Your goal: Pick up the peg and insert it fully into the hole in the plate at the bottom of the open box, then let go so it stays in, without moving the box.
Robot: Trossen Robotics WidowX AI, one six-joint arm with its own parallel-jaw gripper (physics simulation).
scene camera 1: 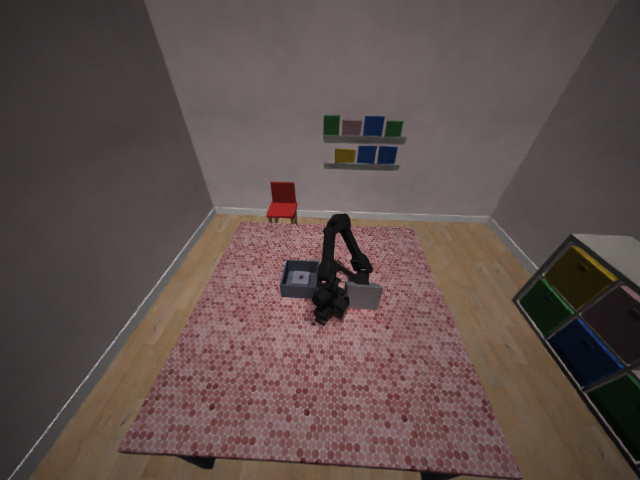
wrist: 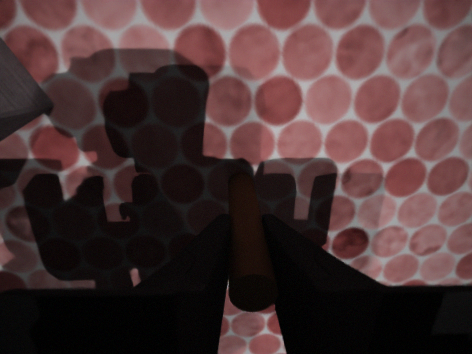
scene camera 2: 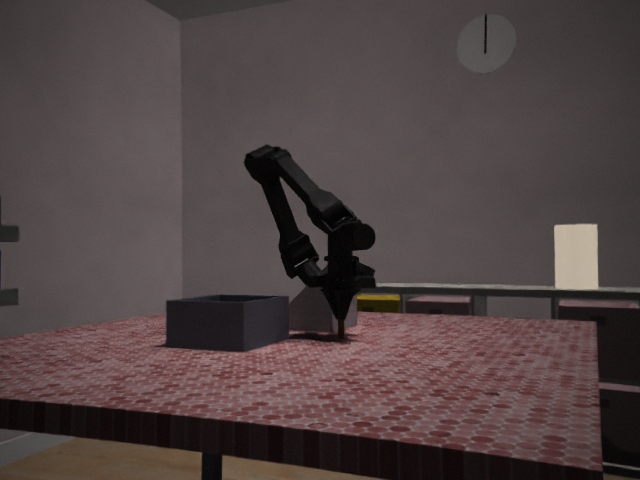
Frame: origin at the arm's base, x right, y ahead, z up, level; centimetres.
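Where they show: gripper, between the fingertips: (scene camera 1: pixel 328 312) (wrist: pixel 245 224) (scene camera 2: pixel 340 319); arm's base, origin of its link: (scene camera 1: pixel 362 283).
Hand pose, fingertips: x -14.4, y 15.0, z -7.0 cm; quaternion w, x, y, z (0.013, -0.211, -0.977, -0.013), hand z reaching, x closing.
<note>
Things, the pixels of their top centre, and the offset from my fingertips. "spot": a spot on its surface instead. Level surfaces: height alone.
- brown peg, centre of its top: (wrist: pixel 257 294) (scene camera 2: pixel 340 303) dx +0.0, dy -0.1, dz +3.8 cm
- open dark grey box, centre of its top: (scene camera 2: pixel 229 298) (scene camera 1: pixel 300 272) dx +17.9, dy +17.9, dz +5.6 cm
- light plate, centre of its top: (scene camera 1: pixel 300 277) dx +17.9, dy +17.9, dz +1.9 cm
- small dark hole, a spot on its surface: (scene camera 1: pixel 301 277) spot: dx +18.8, dy +17.8, dz +0.5 cm
- patterned table, height of its surface: dz -4.2 cm
The brown peg (scene camera 2: pixel 341 329) (wrist: pixel 252 260) stands upright with its foot at the table top, to the right of the box in scene camera 2. My gripper (scene camera 2: pixel 341 317) (wrist: pixel 245 224) points down and is shut on the peg, one finger on each side. The peg's top end sticks up between the fingers in the wrist view. The open dark grey box (scene camera 1: pixel 298 291) (scene camera 2: pixel 206 326) stands beside the gripper. In scene camera 1 a light plate (scene camera 1: pixel 295 281) with a small dark hole (scene camera 1: pixel 301 277) shows on its bottom. The gripper hides the peg in scene camera 1.
A light grey block (scene camera 1: pixel 363 296) (scene camera 2: pixel 310 310) stands close to the gripper, on the side away from the box. A grey corner (wrist: pixel 20 97) shows at the left of the wrist view; I cannot tell whose it is. The patterned table (scene camera 1: pixel 310 382) (scene camera 2: pixel 361 382) carries everything.
</note>
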